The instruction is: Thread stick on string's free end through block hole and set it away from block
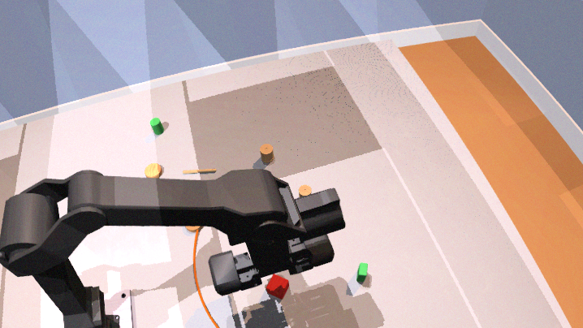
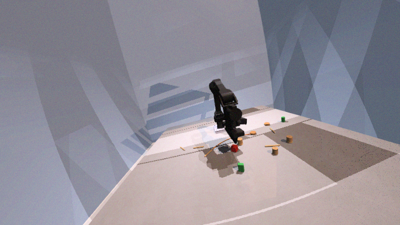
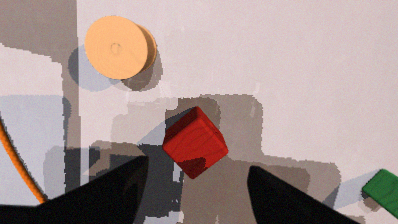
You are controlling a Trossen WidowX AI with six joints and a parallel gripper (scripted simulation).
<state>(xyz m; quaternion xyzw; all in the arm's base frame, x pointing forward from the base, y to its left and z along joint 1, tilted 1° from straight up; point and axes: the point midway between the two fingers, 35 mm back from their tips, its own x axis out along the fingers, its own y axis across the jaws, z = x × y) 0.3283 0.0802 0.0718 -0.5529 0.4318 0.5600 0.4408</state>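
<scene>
Now: the red block 5 cm below my gripper tip. The rest, counted from my gripper tip: green block (16 cm ahead, 4 cm below, 1 cm to the left); then round wooden button (17 cm behind, 15 cm to the left, 5 cm below); then pale wooden cylinder (6 cm behind, 4 cm to the left, 4 cm below).
</scene>
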